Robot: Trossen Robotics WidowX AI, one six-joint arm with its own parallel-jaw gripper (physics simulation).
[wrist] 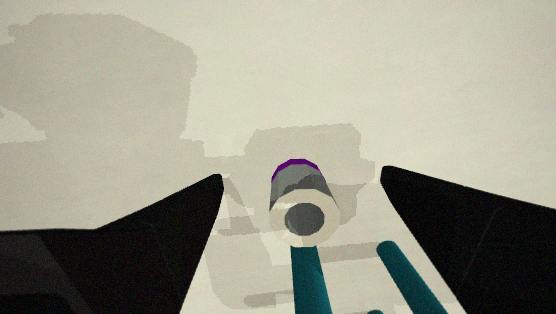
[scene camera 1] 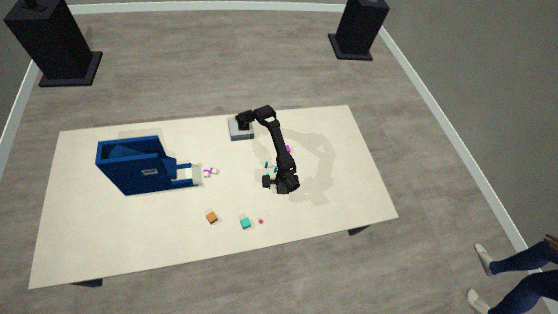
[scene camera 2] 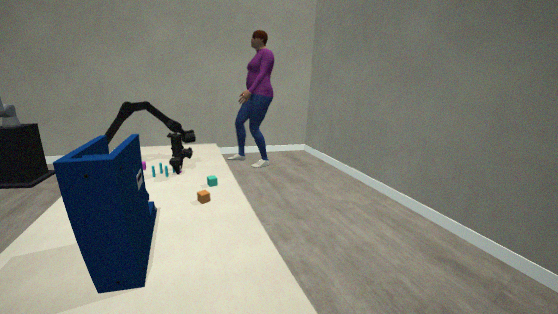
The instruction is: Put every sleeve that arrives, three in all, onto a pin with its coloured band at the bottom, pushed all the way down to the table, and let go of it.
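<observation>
A white sleeve [wrist: 304, 240] stands upright on the table with its purple band at the bottom. It is beside a teal pin [wrist: 311, 282], not on it, and its bore looks empty. My gripper [wrist: 300, 177] [scene camera 2: 176, 170] is open, with a finger on each side of this sleeve, touching neither side. More teal pins [scene camera 1: 266, 164] [scene camera 2: 161, 168] [wrist: 412, 280] stand close by. Two white sleeves with magenta bands, one [scene camera 1: 206, 174] nearer the chute and one [scene camera 1: 215, 171] to its right, are at the chute's mouth in scene camera 1. The arm hides the fingertips there.
A blue dispenser [scene camera 1: 132, 175] [scene camera 2: 107, 220] stands on the table [scene camera 1: 100, 235]. An orange cube [scene camera 1: 212, 217] [scene camera 2: 203, 197], a teal cube [scene camera 1: 245, 223] [scene camera 2: 212, 181] and a small red object [scene camera 1: 260, 221] lie near the front edge. A magenta block [scene camera 1: 287, 148] [scene camera 2: 144, 165] is behind the pins.
</observation>
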